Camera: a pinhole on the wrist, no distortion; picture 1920 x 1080 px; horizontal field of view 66.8 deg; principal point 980.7 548.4 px. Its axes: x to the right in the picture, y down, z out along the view. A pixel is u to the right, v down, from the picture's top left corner.
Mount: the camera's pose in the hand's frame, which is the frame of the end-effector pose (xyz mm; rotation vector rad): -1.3 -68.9 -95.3 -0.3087 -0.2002 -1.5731
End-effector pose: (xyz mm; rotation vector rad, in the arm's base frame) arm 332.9 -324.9 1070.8 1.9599 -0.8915 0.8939
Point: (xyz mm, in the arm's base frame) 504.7 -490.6 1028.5
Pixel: 1531 942
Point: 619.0 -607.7 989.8
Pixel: 1714 994
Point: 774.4 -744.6 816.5
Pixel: outside the picture
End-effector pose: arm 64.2 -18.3 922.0 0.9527 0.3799 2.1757
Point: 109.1 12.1 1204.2
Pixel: 740 1032
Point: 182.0 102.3 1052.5
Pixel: 1494 1014
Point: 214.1 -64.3 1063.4
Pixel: 992 313
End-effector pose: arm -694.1 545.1 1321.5 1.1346 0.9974 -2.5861
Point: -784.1 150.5 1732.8
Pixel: outside the picture
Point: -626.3 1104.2 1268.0
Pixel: behind the camera
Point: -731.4 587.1 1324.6
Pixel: 1124 909
